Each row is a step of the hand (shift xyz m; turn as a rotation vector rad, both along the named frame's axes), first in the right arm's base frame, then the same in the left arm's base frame.
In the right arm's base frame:
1: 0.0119 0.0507 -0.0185 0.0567 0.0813 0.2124
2: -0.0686 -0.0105 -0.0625 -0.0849 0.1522 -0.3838
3: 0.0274 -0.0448 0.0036 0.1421 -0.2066 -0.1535
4: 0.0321 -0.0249 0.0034 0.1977 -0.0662 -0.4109
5: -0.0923 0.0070 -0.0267 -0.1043 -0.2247 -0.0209
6: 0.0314 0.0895 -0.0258 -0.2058 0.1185 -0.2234
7: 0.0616 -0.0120 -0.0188 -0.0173 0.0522 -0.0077
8: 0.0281 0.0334 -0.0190 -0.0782 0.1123 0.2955
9: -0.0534 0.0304 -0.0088 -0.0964 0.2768 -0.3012
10: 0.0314 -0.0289 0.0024 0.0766 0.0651 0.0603
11: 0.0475 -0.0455 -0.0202 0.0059 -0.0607 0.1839
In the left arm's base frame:
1: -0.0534 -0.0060 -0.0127 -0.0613 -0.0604 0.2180
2: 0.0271 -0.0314 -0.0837 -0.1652 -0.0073 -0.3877
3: 0.0297 0.0412 0.0137 0.1029 0.2608 -0.0885
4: 0.0099 0.0365 0.0153 -0.0881 0.3328 -0.3062
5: 0.0268 -0.0709 -0.0595 0.2409 0.0186 -0.0583
6: -0.0974 -0.0043 -0.0122 -0.0595 -0.1476 -0.2846
7: -0.0173 0.0629 0.0058 -0.0412 -0.0347 -0.0137
8: -0.0446 0.0152 -0.0071 -0.0208 -0.2144 0.2442
9: -0.0071 -0.0548 -0.0283 -0.2590 -0.0994 -0.3157
10: 0.0136 0.0380 0.0141 -0.0798 0.0148 0.0846
11: 0.0183 0.0663 -0.0008 0.0823 -0.0308 0.1727

